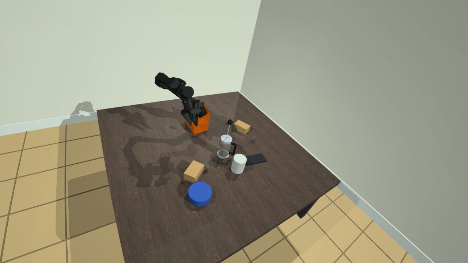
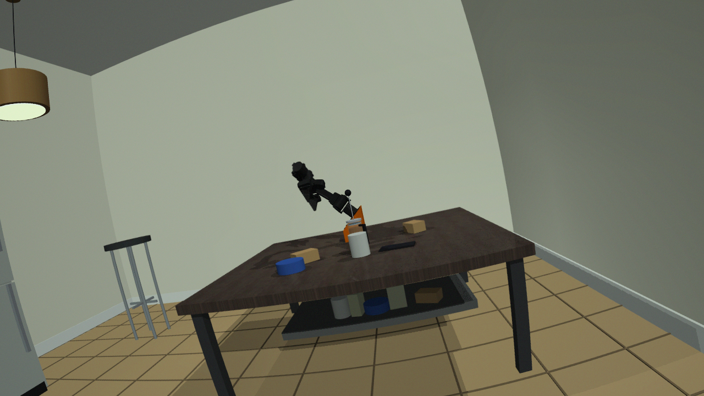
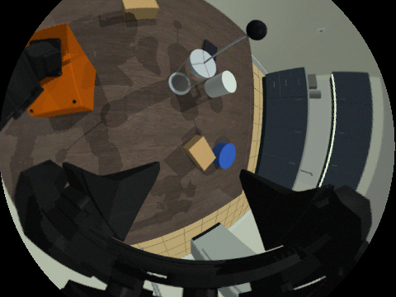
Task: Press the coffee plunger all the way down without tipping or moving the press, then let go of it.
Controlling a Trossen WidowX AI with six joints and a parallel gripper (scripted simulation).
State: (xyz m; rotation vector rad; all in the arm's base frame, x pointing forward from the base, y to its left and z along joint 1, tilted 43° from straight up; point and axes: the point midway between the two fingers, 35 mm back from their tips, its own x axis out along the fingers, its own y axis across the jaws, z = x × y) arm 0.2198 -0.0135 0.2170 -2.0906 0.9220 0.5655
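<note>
Right now the glass coffee press is 210 mm to the left of my gripper tip, 100 mm below it and 60 mm ahead of it. Also, from my gripper tip: black flat slab 380 mm to the left, 230 mm below, 160 mm ahead.
</note>
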